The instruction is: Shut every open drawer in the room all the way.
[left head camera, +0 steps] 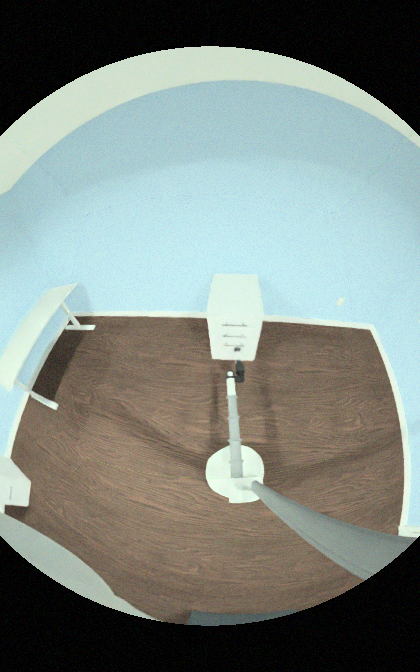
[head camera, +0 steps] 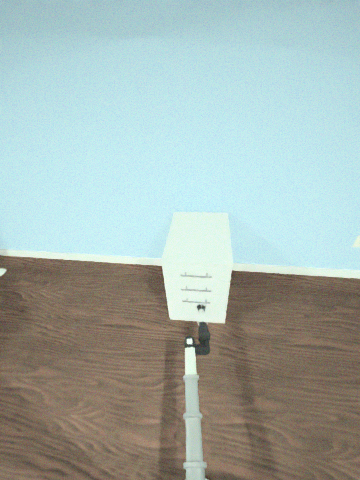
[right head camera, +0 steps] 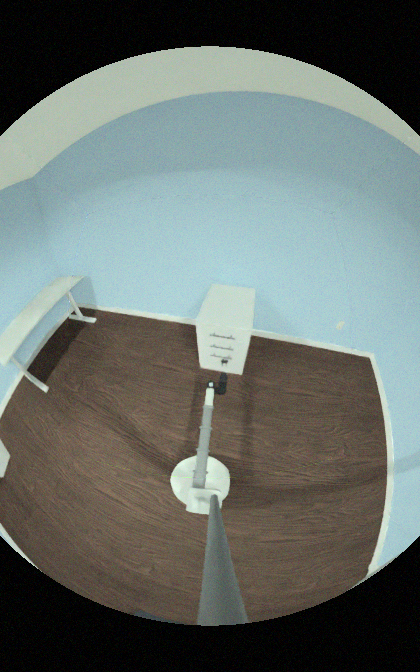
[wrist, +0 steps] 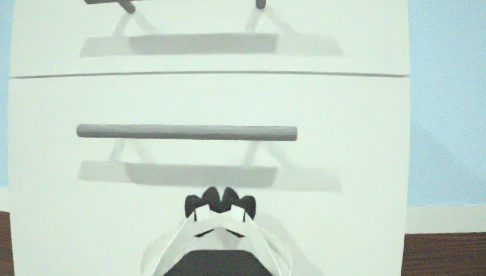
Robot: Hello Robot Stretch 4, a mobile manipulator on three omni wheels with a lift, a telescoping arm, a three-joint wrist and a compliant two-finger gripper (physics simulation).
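Frame: origin at the robot's base, x right, y ahead, z up, level; millimetres.
Seen in the pictures: gripper, fingertip midpoint: (head camera: pixel 200 304) (wrist: pixel 219 202).
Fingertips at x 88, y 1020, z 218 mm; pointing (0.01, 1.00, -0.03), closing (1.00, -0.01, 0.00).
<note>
A point is followed by its place in that frame.
A white cabinet (head camera: pixel 202 240) @(y 1231, x 114, z 617 mm) (left head camera: pixel 235 295) (right head camera: pixel 227 307) with three bar-handled drawers stands against the wall. Its top and middle drawers look shut. The bottom drawer (head camera: pixel 177 311) @(y 1041, x -79, z 115 mm) (wrist: pixel 350 140) @(y 1006, x 208, z 278 mm) looks flush with the front above it, with a thin seam between them in the wrist view; no drawer interior shows. My gripper (head camera: pixel 201 307) @(y 1020, x 88, z 218 mm) (left head camera: pixel 237 349) (right head camera: pixel 224 361) (wrist: pixel 219 202) @(y 1020, x 88, z 218 mm) is shut and empty, with its dark fingertips together. It is at the bottom drawer's front, below the handle (wrist: pixel 187 132) @(y 989, x 62, z 283 mm) and right of its middle. Whether the tips touch the front is unclear.
A white table (left head camera: pixel 37 325) (right head camera: pixel 37 317) stands at the left wall. Part of another white cabinet (left head camera: pixel 15 482) (right head camera: pixel 2 457) shows at the left edge; a handle shows on it in the left head view, and its drawers cannot be judged. My extended arm reaches over the wooden floor.
</note>
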